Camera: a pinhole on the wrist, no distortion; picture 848 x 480 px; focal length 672.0 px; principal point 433.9 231.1 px. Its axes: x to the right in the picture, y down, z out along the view. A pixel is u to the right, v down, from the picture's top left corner.
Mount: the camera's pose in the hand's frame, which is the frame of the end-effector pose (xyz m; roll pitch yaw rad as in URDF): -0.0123 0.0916 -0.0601 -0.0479 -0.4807 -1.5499
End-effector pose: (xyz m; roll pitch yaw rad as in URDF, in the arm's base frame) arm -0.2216 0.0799 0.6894 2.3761 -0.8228 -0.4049
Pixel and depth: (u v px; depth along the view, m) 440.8 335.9 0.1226
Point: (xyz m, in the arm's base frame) -0.3147 -0.0321 0.7435
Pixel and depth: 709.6 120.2 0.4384
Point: -0.2752 -0.3155 0.5026
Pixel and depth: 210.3 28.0 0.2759
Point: -0.4707 -0.1588 0.6963
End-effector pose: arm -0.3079 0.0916 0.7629 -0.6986 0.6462 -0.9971
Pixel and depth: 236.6 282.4 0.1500
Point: -0.1785 0.2351 0.6895
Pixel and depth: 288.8 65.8 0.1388
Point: -0.2071 0.2528 0.7251
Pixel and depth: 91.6 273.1 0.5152
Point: 0.1669 0.4747 0.6203
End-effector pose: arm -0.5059 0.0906 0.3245 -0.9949 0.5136 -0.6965
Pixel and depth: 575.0 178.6 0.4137
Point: -0.2586 0.4104 0.3523
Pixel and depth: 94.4 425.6 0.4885
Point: -0.2048 0.4955 -0.0178
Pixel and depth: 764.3 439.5 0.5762
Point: 0.0533 0.3260 0.4234
